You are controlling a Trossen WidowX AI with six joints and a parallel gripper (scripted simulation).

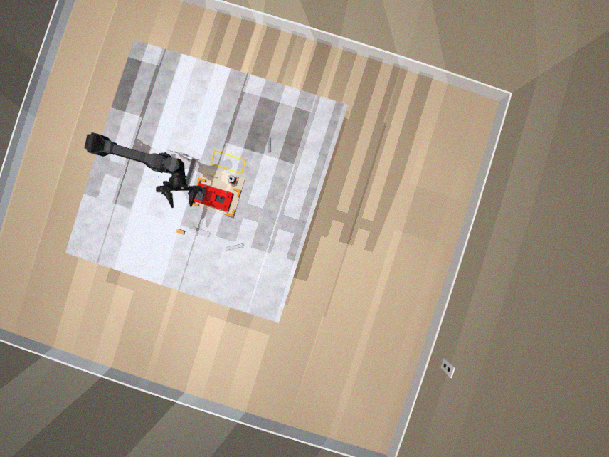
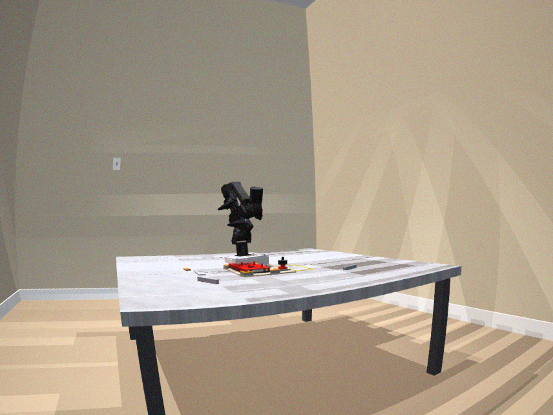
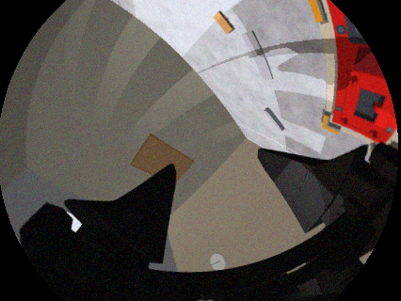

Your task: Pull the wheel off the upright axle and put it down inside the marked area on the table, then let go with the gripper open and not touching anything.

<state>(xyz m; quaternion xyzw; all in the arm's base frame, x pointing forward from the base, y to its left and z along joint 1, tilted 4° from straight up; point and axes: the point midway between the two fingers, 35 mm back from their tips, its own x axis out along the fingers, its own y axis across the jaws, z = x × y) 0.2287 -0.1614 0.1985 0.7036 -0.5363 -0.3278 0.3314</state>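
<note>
My gripper tip is now 20 cm to the right of the wheel, 19 cm above it and 14 cm short of it.
</note>
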